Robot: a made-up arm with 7 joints. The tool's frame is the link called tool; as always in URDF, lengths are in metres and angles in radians. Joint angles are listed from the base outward.
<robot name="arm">
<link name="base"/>
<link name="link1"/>
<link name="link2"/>
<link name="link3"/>
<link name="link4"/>
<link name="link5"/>
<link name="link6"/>
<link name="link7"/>
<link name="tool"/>
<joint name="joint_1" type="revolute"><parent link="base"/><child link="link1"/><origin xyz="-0.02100 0.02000 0.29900" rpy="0.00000 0.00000 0.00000"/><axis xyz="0 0.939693 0.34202"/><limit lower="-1.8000" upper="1.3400"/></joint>
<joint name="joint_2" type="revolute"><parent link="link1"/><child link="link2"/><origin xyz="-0.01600 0.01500 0.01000" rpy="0.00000 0.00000 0.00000"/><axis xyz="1 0 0"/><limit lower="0.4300" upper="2.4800"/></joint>
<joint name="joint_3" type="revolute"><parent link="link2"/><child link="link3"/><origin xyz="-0.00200 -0.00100 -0.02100" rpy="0.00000 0.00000 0.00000"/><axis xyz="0 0 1"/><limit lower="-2.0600" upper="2.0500"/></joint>
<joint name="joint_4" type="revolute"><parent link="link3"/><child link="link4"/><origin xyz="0.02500 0.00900 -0.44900" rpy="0.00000 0.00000 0.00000"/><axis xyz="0 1 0"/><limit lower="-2.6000" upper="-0.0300"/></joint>
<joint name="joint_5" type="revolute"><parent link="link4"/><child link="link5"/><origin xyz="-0.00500 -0.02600 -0.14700" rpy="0.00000 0.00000 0.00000"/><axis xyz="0 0 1"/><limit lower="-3.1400" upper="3.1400"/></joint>
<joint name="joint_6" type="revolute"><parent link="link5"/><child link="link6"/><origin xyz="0.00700 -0.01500 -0.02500" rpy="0.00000 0.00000 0.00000"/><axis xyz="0 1 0"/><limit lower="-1.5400" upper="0.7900"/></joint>
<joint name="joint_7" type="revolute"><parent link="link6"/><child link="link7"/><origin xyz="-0.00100 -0.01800 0.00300" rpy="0.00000 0.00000 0.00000"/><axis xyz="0 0 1"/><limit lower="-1.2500" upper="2.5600"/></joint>
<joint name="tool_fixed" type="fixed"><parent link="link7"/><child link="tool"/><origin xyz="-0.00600 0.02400 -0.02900" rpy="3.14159 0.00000 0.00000"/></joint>
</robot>
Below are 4 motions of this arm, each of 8 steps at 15 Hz.
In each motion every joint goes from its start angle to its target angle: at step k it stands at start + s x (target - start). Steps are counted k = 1, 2, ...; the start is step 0. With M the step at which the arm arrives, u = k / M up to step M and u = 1 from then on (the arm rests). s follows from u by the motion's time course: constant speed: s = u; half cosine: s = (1 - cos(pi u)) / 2; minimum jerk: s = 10 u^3 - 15 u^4 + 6 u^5.
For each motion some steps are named. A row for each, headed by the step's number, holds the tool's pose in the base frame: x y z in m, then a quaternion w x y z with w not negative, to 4 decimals.
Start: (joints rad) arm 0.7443 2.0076 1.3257 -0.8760 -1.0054 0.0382 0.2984
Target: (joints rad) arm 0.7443 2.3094 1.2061 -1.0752 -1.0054 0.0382 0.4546
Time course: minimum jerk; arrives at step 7
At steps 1, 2, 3, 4, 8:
1: 0.1539 0.5484 0.6327 0.8951 -0.2680 0.3189 -0.1590
2: 0.1719 0.5324 0.6430 0.8911 -0.2492 0.3376 -0.1730
3: 0.2037 0.5011 0.6599 0.8809 -0.2151 0.3722 -0.1978
4: 0.2393 0.4613 0.6761 0.8646 -0.1756 0.4133 -0.2252
8: 0.2845 0.4022 0.6917 0.8345 -0.1226 0.4706 -0.2590

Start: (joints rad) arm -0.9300 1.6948 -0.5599 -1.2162 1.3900 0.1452 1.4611
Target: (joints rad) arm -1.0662 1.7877 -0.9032 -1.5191 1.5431 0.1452 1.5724
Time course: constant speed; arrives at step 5
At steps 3, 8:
3: 0.2571 0.4594 0.4150 0.4201 0.5468 0.3899 0.6104
8: 0.2415 0.4433 0.4051 0.4358 0.5833 0.4020 0.5552

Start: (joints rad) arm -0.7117 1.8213 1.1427 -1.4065 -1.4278 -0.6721 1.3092
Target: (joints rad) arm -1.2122 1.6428 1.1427 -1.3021 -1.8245 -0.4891 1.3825
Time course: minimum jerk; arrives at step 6
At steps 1, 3, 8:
1: -0.0418 0.5037 0.6545 0.7057 -0.0438 0.2104 -0.6751
3: -0.0456 0.5380 0.6184 0.7117 -0.0197 0.0499 -0.7004
8: -0.0279 0.5645 0.5859 0.6876 -0.0032 -0.1108 -0.7175

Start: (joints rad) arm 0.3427 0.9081 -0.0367 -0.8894 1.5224 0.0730 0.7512
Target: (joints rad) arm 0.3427 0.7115 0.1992 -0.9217 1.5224 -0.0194 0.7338
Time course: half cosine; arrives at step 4
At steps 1, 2, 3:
1: -0.0354 0.4701 -0.1149 0.0583 0.5581 0.7204 0.4076
2: -0.0346 0.4523 -0.1313 0.0798 0.5134 0.7385 0.4297
3: -0.0349 0.4344 -0.1464 0.0967 0.4657 0.7558 0.4500

